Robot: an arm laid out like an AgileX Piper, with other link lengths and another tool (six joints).
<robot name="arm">
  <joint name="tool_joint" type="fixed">
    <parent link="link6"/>
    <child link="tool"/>
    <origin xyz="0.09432 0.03 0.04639" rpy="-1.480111 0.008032 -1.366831"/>
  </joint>
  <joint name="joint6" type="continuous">
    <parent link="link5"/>
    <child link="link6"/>
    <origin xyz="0.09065 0 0.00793" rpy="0 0 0"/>
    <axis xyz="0.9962 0 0.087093"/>
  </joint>
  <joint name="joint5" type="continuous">
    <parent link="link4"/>
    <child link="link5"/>
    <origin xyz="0 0 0" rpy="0 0 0"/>
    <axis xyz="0 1 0"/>
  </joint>
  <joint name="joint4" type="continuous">
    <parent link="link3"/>
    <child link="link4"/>
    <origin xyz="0.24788 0 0.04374" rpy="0 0 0"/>
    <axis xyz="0.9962 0 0.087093"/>
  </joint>
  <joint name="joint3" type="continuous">
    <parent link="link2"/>
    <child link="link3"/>
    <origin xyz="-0.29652 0 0.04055" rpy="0 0 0"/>
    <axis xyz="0 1 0"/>
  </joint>
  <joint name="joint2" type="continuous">
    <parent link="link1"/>
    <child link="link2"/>
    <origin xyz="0 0 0" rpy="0 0 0"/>
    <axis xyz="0 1 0"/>
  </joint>
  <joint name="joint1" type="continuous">
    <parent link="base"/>
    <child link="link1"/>
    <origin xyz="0 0 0.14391" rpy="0 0 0"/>
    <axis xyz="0 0 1"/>
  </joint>
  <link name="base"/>
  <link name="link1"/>
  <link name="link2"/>
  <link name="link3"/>
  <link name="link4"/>
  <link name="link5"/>
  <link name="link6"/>
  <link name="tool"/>
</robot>
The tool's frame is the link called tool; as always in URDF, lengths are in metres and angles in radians. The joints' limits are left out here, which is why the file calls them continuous.
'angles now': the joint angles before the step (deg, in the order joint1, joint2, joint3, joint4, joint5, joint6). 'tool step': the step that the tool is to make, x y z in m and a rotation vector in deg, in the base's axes. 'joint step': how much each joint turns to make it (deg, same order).
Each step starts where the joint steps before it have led.
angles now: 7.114 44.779 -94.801 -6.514 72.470 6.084
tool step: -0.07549 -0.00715 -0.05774 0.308 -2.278 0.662
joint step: -0.001 -18.698 16.177 0.681 0.184 -0.388
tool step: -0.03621 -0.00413 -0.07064 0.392 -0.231 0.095
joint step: 0.001 -15.440 15.173 0.193 0.015 0.266
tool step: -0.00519 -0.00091 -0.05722 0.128 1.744 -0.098
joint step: 0.001 -9.439 11.186 -0.003 0.001 0.359
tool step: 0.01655 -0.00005 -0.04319 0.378 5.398 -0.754
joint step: 0.001 -2.489 7.929 -0.386 0.001 1.356
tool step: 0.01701 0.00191 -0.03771 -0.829 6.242 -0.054
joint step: -0.002 0.000 6.296 -0.071 0.000 -0.001
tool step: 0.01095 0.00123 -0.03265 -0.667 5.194 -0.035
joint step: 0.001 -0.001 5.240 -0.043 -0.001 0.016
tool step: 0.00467 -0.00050 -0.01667 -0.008 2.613 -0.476
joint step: -0.003 0.002 2.655 -0.218 -0.001 0.598
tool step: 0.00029 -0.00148 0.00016 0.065 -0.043 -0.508
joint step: 0.003 -0.002 0.000 -0.396 0.003 0.470
